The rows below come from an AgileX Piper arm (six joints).
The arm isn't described. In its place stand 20 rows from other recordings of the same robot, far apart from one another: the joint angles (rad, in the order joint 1, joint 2, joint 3, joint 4, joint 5, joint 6), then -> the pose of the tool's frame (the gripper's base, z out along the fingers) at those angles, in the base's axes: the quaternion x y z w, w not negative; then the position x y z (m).
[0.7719 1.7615 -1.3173 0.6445 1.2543 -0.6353] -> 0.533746, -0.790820, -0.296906, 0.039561, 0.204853, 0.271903, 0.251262
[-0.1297 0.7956 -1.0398 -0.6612 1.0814 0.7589] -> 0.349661, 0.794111, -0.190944, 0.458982, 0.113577, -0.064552, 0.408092
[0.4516 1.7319 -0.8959 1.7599 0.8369 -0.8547] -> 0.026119, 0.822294, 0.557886, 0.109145, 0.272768, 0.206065, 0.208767
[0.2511 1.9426 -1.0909 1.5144 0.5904 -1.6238] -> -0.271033, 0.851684, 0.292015, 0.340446, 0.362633, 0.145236, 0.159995
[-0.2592 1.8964 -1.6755 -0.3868 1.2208 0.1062] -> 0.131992, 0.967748, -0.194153, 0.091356, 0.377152, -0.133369, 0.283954
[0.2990 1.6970 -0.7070 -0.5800 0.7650 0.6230] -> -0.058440, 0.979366, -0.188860, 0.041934, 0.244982, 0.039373, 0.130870
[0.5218 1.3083 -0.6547 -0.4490 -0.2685 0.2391] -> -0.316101, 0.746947, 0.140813, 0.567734, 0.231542, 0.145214, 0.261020
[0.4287 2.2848 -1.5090 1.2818 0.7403 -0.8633] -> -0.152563, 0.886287, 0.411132, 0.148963, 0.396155, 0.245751, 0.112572
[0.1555 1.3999 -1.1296 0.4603 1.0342 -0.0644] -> -0.025327, 0.961490, 0.221086, 0.161295, 0.264892, 0.076693, 0.306448
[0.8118 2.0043 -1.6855 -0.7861 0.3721 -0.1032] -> -0.586565, 0.622797, -0.122211, 0.503120, 0.347258, 0.332078, 0.284689
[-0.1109 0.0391 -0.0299 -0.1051 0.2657 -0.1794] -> -0.056565, 0.767708, -0.134609, 0.623943, 0.056362, -0.008799, 0.197234
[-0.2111 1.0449 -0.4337 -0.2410 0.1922 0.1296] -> 0.056713, 0.907003, -0.086499, 0.408225, 0.183578, -0.043582, 0.220892
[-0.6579 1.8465 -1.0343 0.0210 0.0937 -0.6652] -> 0.005968, 0.930099, -0.221854, 0.292679, 0.299584, -0.231276, 0.167947
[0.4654 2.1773 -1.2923 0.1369 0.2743 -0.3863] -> -0.345440, 0.904925, 0.043909, 0.244651, 0.380271, 0.194733, 0.089127
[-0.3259 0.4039 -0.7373 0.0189 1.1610 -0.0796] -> 0.112346, 0.908071, -0.071965, 0.396996, 0.040851, -0.012140, 0.330574
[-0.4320 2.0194 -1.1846 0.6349 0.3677 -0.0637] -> 0.423524, 0.862533, 0.117104, 0.250900, 0.371801, -0.150053, 0.129306
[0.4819 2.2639 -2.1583 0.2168 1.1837 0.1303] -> -0.149474, 0.966033, 0.155960, 0.141827, 0.429416, 0.245053, 0.250025
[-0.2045 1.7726 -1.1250 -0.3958 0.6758 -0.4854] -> -0.264828, 0.938965, -0.193373, 0.104008, 0.338975, -0.092717, 0.195048
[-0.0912 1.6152 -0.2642 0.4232 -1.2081 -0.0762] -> 0.194388, 0.708879, -0.147303, 0.661820, 0.227406, -0.055884, 0.163693
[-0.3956 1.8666 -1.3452 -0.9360 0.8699 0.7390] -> 0.270808, 0.876296, -0.354513, 0.181905, 0.340036, -0.202691, 0.234234
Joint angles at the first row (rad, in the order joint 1, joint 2, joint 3, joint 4, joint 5, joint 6):
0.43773 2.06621 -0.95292 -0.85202 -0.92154 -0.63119
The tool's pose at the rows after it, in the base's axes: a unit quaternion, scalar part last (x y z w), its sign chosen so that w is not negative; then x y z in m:
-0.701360, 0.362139, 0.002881, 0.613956, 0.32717, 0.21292, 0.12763
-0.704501, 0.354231, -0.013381, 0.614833, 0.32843, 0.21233, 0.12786
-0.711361, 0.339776, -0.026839, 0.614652, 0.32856, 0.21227, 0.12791
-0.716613, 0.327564, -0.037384, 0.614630, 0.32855, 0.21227, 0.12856
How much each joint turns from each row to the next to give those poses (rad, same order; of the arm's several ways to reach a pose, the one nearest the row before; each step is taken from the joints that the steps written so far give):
0.00002 -0.00001 0.00000 0.00581 0.00291 -0.04642
-0.00001 0.00000 -0.00001 0.01889 0.00369 -0.04483
-0.00002 0.00001 0.00002 0.00211 -0.00003 -0.04310
0.00002 -0.00167 0.00000 0.00001 0.00000 -0.03294

